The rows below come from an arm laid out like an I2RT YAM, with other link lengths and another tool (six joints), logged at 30 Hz.
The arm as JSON. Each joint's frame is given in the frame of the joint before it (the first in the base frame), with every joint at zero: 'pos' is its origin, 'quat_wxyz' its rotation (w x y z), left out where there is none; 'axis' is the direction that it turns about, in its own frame. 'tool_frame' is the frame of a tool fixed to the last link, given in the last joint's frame.
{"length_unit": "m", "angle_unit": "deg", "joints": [
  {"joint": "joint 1", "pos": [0.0, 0.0, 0.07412], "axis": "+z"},
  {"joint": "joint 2", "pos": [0.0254, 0.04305, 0.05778], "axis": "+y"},
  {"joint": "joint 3", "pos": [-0.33, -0.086, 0.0], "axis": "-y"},
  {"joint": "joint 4", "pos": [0.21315, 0.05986, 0.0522], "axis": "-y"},
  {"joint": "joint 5", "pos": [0.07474, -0.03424, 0.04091], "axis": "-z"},
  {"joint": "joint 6", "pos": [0.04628, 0.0, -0.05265], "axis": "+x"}
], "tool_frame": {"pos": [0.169, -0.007, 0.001], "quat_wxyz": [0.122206, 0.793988, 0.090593, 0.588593]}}
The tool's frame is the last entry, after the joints.
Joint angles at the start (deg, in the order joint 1, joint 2, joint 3, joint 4, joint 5, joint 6):
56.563 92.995 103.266 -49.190 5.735 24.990
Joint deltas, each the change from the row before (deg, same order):
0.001 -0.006 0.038 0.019 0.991 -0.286
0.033 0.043 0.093 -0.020 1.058 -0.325
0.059 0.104 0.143 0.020 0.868 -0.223
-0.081 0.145 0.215 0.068 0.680 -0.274
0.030 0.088 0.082 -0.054 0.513 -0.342
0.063 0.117 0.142 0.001 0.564 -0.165
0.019 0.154 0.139 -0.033 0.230 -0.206
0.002 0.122 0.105 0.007 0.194 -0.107
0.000 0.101 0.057 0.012 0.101 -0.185
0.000 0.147 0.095 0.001 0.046 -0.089
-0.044 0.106 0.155 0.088 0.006 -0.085
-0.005 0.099 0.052 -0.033 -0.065 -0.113
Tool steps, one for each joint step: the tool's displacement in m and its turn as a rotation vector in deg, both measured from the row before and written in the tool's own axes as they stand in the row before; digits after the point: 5 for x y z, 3 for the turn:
0.00076 0.00366 -0.00056 -1.013 0.189 0.015
0.00083 0.00363 -0.00039 -1.076 0.159 -0.030
0.00111 0.00263 -0.00011 -0.847 0.160 -0.005
0.00168 0.00298 -0.00009 -0.751 0.212 0.017
0.00031 0.00161 0.00025 -0.579 -0.003 -0.211
0.00085 0.00146 0.00011 -0.545 0.086 -0.043
0.00053 0.00055 0.00058 -0.275 -0.023 -0.153
0.00055 0.00056 0.00045 -0.216 0.009 -0.049
0.00031 0.00026 0.00053 -0.155 -0.022 -0.153
0.00039 0.00000 0.00076 -0.077 -0.046 -0.080
0.00118 0.00021 0.00005 -0.036 0.132 -0.022
0.00001 -0.00030 0.00064 0.015 -0.084 -0.135

